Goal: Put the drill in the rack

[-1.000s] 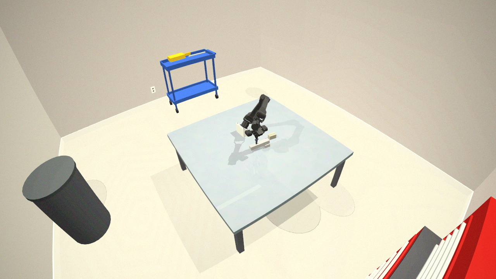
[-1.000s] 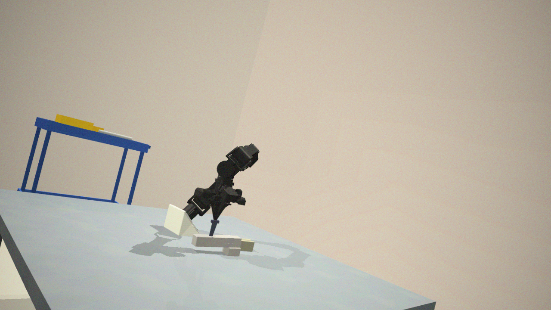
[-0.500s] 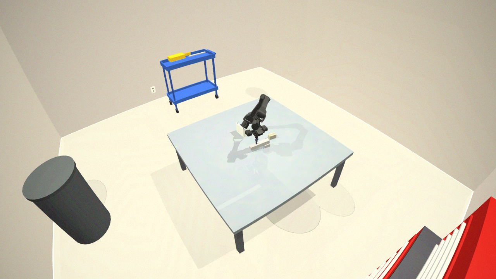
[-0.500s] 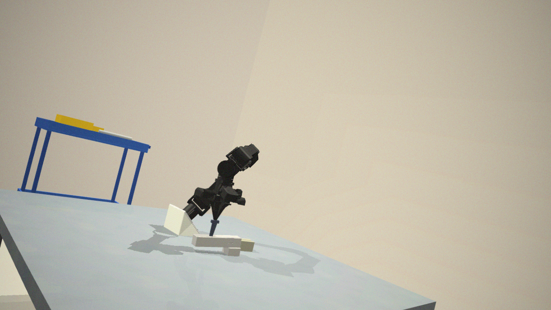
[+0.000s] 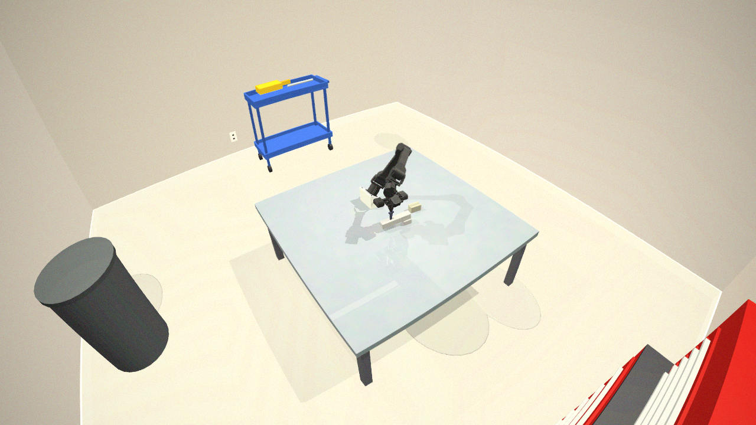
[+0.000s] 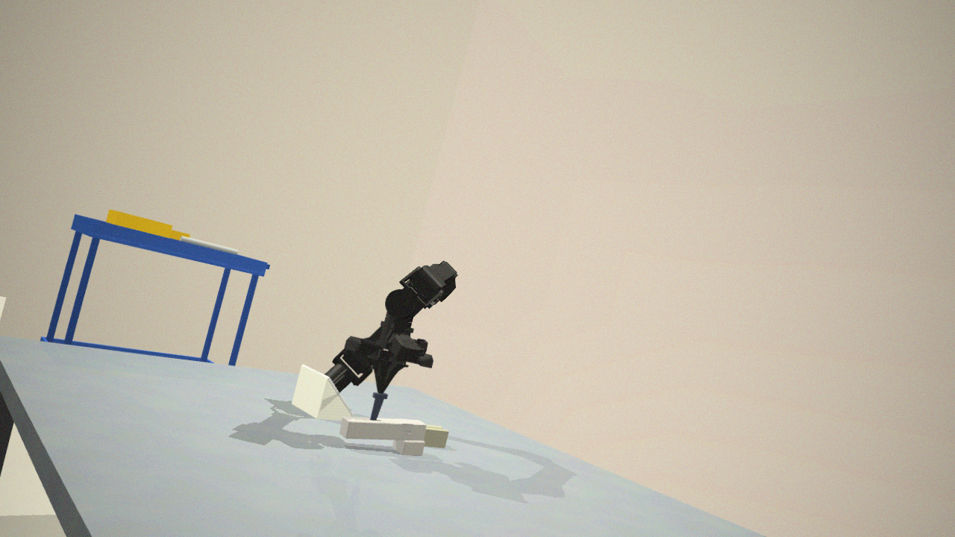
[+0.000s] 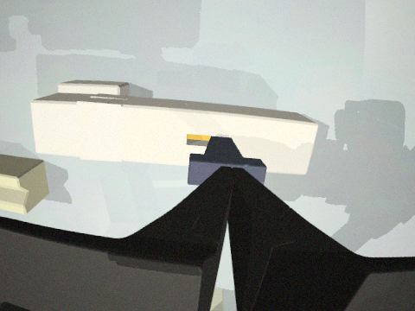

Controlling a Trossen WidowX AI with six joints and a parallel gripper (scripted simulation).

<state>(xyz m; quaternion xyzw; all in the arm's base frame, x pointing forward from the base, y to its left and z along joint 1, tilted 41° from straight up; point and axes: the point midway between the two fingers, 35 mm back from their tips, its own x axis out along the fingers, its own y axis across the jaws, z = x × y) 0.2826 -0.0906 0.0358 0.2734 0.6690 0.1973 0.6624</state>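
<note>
Right now the dark blue key is 3 cm below my gripper tip. The rest, counted from my gripper tip: drill (7 cm below, 6 cm to the left); then rack (21 cm to the left, 10 cm below, 5 cm behind).
</note>
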